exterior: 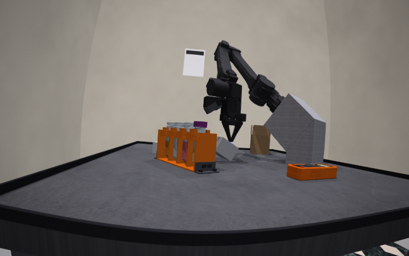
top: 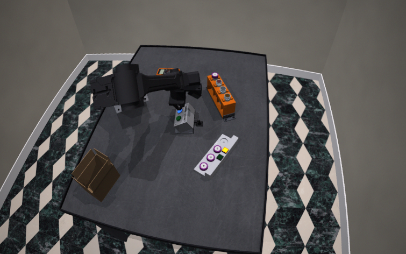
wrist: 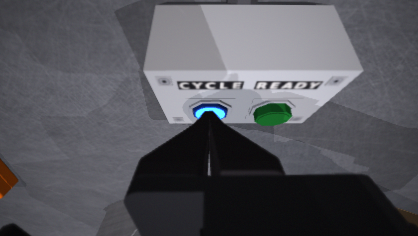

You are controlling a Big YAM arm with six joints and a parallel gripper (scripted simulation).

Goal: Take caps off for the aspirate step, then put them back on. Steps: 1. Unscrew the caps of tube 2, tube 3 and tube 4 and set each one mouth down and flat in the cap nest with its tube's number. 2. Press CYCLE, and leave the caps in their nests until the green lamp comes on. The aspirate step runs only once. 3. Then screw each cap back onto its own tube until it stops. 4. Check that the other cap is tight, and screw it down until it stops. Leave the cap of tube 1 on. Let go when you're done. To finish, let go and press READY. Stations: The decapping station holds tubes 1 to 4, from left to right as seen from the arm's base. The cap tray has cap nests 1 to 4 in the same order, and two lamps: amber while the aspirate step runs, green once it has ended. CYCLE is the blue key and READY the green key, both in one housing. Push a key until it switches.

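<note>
Now: the blue key 1 cm below my hand. From my hand the other things lie so: orange multimeter 34 cm to the left, 6 cm below, 5 cm behind; key housing 3 cm to the right, 2 cm below, 2 cm ahead; green key 5 cm to the right, 1 cm below, 1 cm behind.
</note>
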